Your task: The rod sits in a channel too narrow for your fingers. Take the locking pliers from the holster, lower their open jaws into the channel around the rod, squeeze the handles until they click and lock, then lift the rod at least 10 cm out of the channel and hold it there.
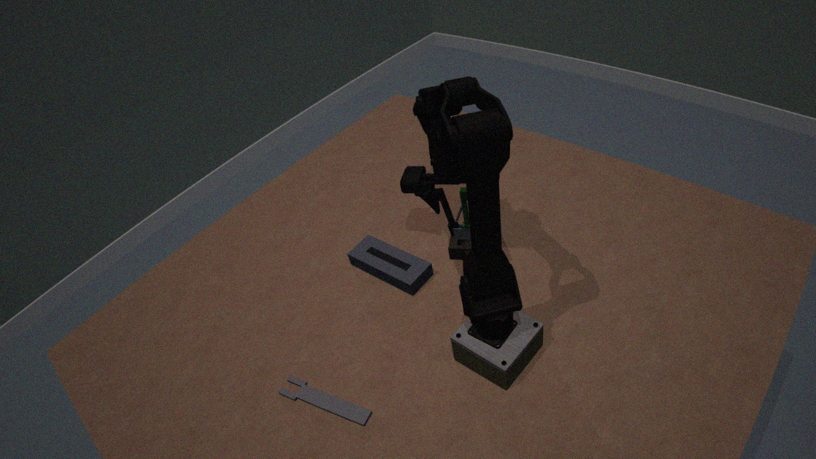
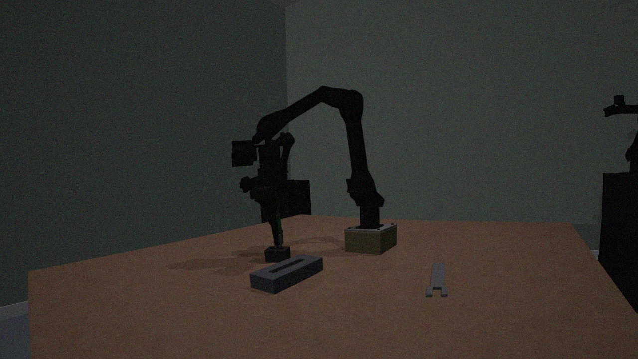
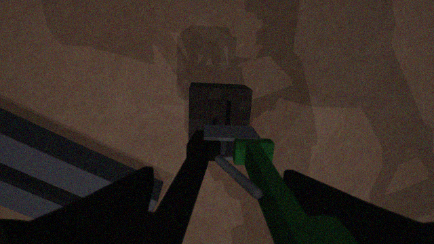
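Now: gripper tip 120 mm to the right of the grey channel block, 100 mm short of it and 90 mm above it. The rest, counted from my gripper tip: flat grey forked plate: 440 mm to the left, 110 mm below, 30 mm ahead; dark holster: 100 mm below, 10 mm to the right; dark rod: 120 mm to the left, 100 mm below, 100 mm ahead.
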